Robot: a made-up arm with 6 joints. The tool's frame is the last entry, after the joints. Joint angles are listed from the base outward. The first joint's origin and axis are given. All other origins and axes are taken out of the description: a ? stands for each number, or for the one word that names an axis. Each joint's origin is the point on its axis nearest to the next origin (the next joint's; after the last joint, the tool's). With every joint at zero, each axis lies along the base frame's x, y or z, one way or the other. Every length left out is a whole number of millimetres.
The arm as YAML. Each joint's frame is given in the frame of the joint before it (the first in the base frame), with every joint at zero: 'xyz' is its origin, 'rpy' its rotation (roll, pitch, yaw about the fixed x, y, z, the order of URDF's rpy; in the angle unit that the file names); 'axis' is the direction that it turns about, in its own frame. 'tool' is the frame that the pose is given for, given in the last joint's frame.
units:
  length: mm
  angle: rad
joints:
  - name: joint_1
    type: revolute
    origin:
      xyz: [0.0, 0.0, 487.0]
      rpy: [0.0, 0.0, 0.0]
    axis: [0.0, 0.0, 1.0]
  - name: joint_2
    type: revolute
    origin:
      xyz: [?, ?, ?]
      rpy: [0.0, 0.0, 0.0]
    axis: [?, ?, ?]
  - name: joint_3
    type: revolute
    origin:
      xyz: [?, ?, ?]
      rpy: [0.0, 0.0, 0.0]
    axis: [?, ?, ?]
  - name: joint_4
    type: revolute
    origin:
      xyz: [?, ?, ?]
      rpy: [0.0, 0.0, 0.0]
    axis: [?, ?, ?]
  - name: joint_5
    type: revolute
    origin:
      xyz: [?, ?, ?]
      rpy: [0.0, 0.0, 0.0]
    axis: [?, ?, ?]
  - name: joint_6
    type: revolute
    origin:
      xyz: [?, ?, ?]
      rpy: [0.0, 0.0, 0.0]
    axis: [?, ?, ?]
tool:
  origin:
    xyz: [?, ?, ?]
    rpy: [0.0, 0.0, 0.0]
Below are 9 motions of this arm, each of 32 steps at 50 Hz.
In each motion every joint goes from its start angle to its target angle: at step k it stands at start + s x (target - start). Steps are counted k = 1, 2, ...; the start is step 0. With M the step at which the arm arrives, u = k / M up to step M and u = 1 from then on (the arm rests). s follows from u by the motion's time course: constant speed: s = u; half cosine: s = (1 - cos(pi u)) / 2; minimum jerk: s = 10 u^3 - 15 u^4 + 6 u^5.
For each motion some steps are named. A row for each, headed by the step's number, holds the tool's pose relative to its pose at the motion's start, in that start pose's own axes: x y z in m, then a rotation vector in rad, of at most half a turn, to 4 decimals.
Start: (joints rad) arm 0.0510 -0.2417 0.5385 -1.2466 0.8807 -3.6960
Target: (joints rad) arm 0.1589 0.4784 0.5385 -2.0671 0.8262 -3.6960
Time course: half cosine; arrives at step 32
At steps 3, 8, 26, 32:
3: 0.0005 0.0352 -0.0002 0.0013 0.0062 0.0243
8: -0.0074 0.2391 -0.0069 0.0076 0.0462 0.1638
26: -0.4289 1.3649 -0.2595 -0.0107 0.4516 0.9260
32: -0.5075 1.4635 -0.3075 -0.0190 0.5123 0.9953

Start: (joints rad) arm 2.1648 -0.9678 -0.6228 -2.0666 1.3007 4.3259
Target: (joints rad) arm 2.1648 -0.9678 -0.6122 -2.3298 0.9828 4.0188
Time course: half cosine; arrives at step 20
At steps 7, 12, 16, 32:
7: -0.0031 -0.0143 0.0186 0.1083 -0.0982 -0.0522
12: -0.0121 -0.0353 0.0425 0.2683 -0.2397 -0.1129
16: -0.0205 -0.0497 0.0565 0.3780 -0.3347 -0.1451
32: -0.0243 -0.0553 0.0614 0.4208 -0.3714 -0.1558

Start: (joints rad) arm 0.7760 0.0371 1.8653 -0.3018 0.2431 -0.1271
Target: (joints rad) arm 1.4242 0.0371 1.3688 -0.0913 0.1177 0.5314
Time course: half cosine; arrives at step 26
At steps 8, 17, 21, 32:
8: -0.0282 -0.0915 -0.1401 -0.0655 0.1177 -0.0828
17: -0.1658 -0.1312 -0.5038 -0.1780 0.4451 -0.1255
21: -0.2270 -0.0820 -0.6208 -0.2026 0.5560 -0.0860
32: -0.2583 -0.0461 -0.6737 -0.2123 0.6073 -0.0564

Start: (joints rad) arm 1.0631 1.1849 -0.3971 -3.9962 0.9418 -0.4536
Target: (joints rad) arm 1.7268 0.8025 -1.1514 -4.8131 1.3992 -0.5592
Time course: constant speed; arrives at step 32
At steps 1, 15, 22, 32:
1: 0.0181 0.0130 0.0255 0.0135 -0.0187 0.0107
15: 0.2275 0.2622 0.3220 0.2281 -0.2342 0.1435
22: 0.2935 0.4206 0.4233 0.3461 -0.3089 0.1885
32: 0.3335 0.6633 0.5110 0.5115 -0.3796 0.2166

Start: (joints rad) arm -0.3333 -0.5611 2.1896 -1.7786 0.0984 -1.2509
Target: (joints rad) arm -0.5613 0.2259 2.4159 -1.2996 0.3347 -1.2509
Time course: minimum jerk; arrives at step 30
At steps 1, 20, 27, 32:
1: -0.0001 -0.0002 0.0005 -0.0002 -0.0002 0.0000
20: -0.5221 -0.1751 0.9485 -0.5523 -0.3437 -0.0735
27: -0.7131 -0.1521 1.1330 -0.7070 -0.3995 -0.1091
32: -0.7215 -0.1505 1.1402 -0.7136 -0.4016 -0.1107

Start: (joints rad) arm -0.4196 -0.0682 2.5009 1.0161 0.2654 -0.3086
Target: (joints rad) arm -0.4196 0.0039 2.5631 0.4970 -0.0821 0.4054
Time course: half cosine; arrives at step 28
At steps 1, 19, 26, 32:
1: -0.0002 0.0000 -0.0003 -0.0007 0.0009 -0.0007
19: -0.0510 0.0108 -0.0760 -0.1475 0.2646 -0.0561
26: -0.0684 0.0227 -0.0975 -0.1846 0.3409 -0.0261
32: -0.0694 0.0234 -0.0987 -0.1866 0.3450 -0.0238

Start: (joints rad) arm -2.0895 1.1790 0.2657 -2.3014 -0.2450 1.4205
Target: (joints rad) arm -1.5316 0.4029 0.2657 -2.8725 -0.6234 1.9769
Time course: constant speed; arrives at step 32
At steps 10, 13, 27, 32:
10: -0.1906 0.5886 -0.0605 -0.1436 -0.0639 0.3838
13: -0.2792 0.7521 -0.0961 -0.1777 -0.0848 0.5023
27: -0.8638 1.3646 -0.3119 -0.2537 -0.1995 1.0616
32: -1.1262 1.5060 -0.3874 -0.2381 -0.2478 1.2568

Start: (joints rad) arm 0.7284 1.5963 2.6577 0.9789 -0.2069 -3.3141
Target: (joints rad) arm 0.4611 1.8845 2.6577 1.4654 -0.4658 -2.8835
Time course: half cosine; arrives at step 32
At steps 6, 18, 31, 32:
6: -0.0062 -0.0022 0.0653 -0.0985 -0.0440 0.0059
18: -0.0812 0.0343 0.4589 -0.6946 -0.3116 0.0198
31: -0.1839 0.1148 0.7460 -1.1521 -0.5201 0.0030
32: -0.1846 0.1154 0.7477 -1.1549 -0.5214 0.0028

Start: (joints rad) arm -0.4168 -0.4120 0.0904 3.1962 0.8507 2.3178
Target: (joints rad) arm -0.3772 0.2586 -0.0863 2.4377 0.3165 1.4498
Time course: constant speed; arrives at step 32
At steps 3, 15, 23, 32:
3: 0.1190 -0.0081 -0.0378 0.1271 0.0622 0.0145
15: 0.5533 -0.1014 -0.2386 0.6903 0.2636 -0.0198
23: 0.7975 -0.2160 -0.4085 1.0977 0.3296 -0.1153
32: 1.0184 -0.3919 -0.6254 1.5649 0.3068 -0.2732

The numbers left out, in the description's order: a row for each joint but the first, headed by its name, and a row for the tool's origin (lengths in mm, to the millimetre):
joint_2: xyz 142.0 0.0 0.0, axis 0.0 1.0 0.0
joint_3: xyz 0.0 0.0 880.0, axis 0.0 -1.0 0.0
joint_4: xyz 1257.0 0.0 111.0, axis -1.0 0.0 0.0
joint_5: xyz 0.0 0.0 0.0, axis 0.0 -1.0 0.0
joint_6: xyz 226.0 0.0 0.0, axis -1.0 0.0 0.0
tool: xyz 0.0 0.0 0.0

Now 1 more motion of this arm.
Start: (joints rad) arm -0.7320 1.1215 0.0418 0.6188 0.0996 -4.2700
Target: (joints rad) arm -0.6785 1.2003 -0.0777 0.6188 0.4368 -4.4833
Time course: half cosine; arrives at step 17
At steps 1, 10, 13, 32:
1: 0.0006 0.0000 0.0024 0.0015 -0.0004 -0.0020
10: 0.0346 0.0056 0.1759 0.1226 -0.0393 -0.1444
13: 0.0406 0.0097 0.2396 0.1713 -0.0588 -0.1952
32: 0.0425 0.0126 0.2751 0.1995 -0.0708 -0.2231

